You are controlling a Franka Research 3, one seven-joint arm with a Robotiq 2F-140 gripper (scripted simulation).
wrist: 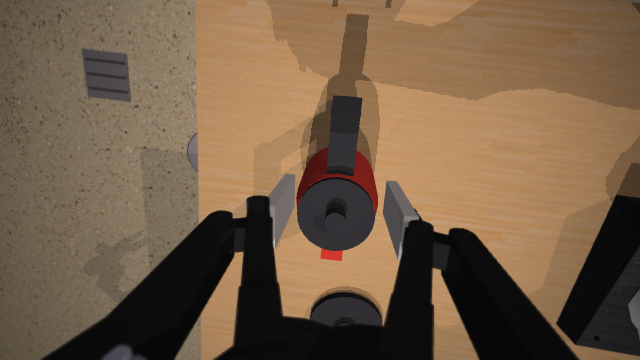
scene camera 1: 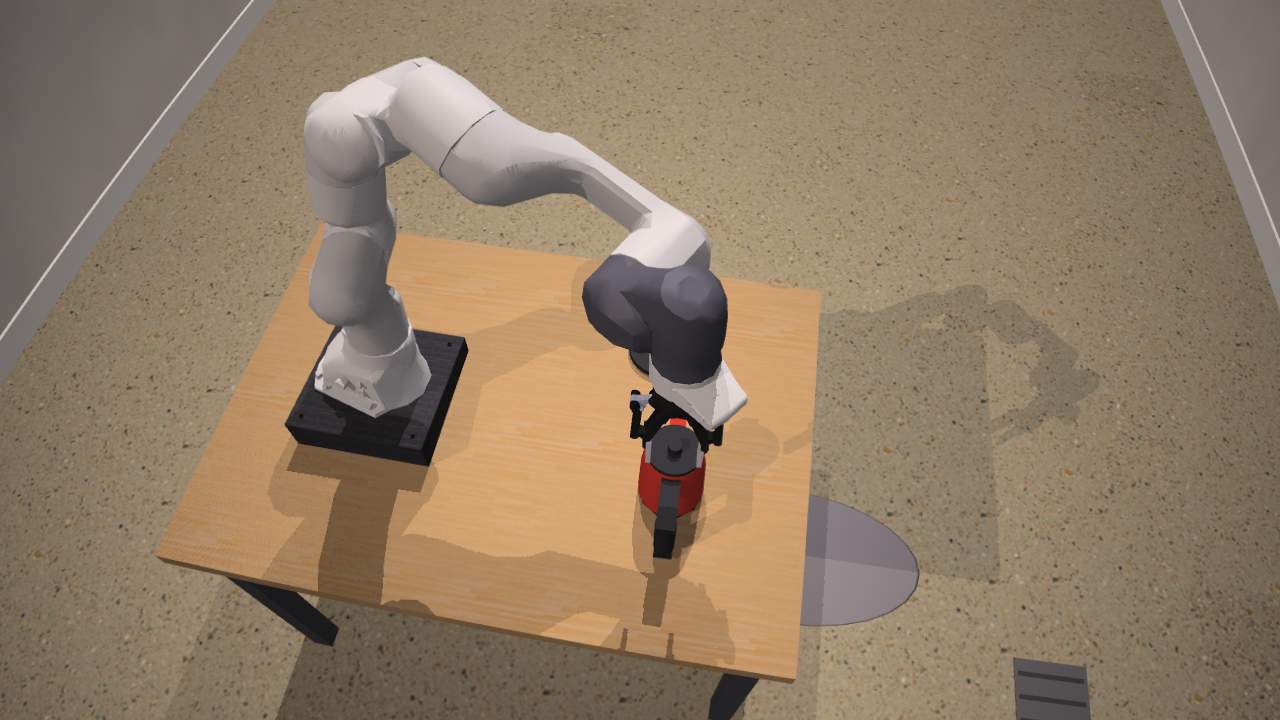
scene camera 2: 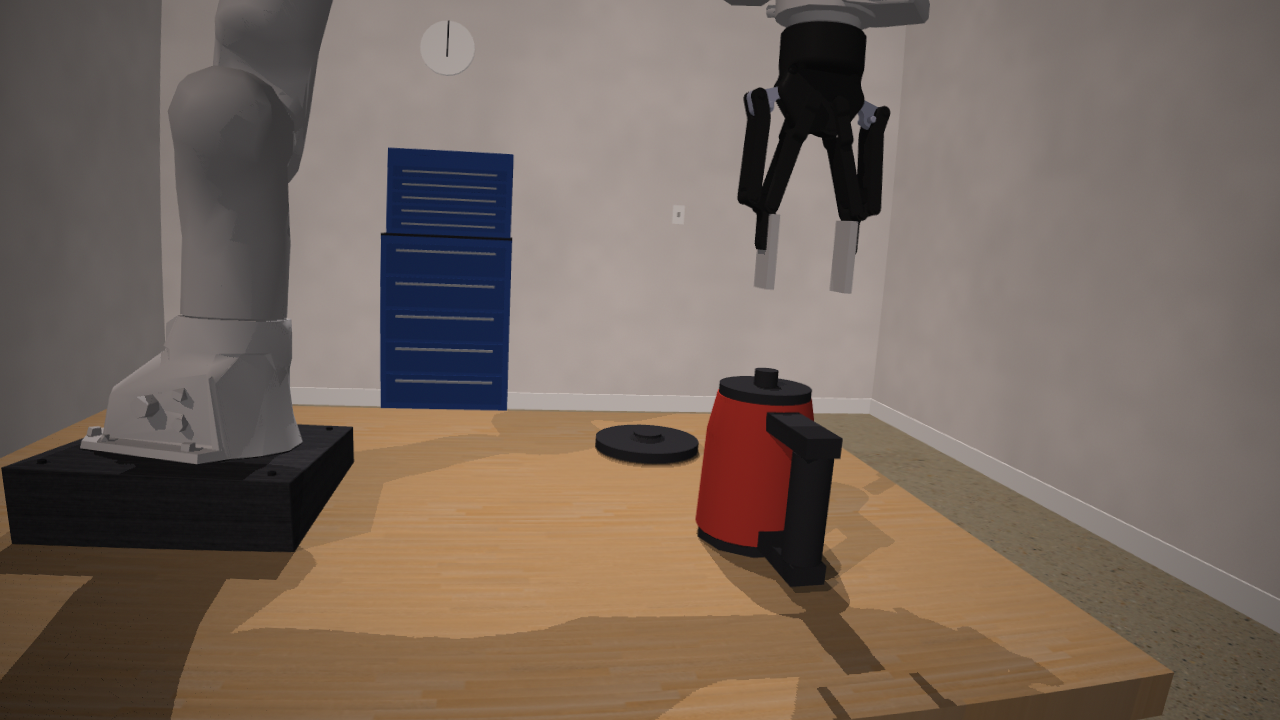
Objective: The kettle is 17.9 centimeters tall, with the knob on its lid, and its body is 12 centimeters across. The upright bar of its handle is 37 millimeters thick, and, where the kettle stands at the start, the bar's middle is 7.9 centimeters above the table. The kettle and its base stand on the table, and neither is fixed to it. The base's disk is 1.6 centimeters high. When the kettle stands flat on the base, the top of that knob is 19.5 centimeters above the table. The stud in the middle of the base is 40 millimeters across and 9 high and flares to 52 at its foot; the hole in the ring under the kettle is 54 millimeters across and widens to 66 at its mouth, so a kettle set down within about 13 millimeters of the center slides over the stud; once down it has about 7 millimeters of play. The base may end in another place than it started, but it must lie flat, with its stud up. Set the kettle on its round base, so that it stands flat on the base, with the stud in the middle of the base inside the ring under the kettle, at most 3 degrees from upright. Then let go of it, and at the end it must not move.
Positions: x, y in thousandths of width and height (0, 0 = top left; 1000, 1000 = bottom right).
Labels:
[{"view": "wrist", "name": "gripper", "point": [530, 540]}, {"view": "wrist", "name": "round black base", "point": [537, 857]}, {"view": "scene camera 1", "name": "gripper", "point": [526, 635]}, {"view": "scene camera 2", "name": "gripper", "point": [627, 403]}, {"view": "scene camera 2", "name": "round black base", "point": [508, 617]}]

